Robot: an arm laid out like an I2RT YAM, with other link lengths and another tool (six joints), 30 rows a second.
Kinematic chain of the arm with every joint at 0, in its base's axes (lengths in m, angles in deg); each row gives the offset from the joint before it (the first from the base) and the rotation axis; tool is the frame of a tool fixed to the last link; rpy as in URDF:
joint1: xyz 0 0 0.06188 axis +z
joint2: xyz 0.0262 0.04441 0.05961 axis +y
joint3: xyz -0.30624 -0.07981 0 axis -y
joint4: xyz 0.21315 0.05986 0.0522 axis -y
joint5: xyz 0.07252 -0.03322 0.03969 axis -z
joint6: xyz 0.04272 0 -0.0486 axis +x
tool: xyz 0.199 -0.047 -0.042 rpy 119.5 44.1 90
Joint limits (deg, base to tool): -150..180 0..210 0..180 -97..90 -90..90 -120..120
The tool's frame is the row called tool.
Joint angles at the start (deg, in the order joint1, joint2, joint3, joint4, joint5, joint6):
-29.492 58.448 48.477 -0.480 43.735 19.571
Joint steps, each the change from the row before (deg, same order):
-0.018 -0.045 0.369 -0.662 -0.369 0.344
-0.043 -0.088 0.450 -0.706 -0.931 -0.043
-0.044 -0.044 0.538 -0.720 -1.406 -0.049
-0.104 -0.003 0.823 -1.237 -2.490 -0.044
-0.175 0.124 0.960 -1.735 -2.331 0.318
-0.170 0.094 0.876 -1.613 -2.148 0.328
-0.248 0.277 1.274 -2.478 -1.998 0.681
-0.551 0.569 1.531 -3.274 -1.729 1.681
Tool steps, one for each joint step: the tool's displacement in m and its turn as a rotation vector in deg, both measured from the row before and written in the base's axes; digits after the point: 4 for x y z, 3 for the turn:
0.0010 0.0007 0.0001 0.278 -0.144 0.299
0.0028 0.0010 0.0006 0.222 0.101 0.877
0.0049 0.0014 0.0008 0.285 0.034 1.343
0.0086 0.0028 0.0001 0.609 0.159 2.345
0.0073 0.0031 -0.0017 0.981 0.252 2.054
0.0064 0.0033 -0.0017 0.957 0.189 1.866
0.0049 0.0037 -0.0033 1.451 0.440 1.555
0.0021 0.0036 -0.0066 2.329 0.298 0.722

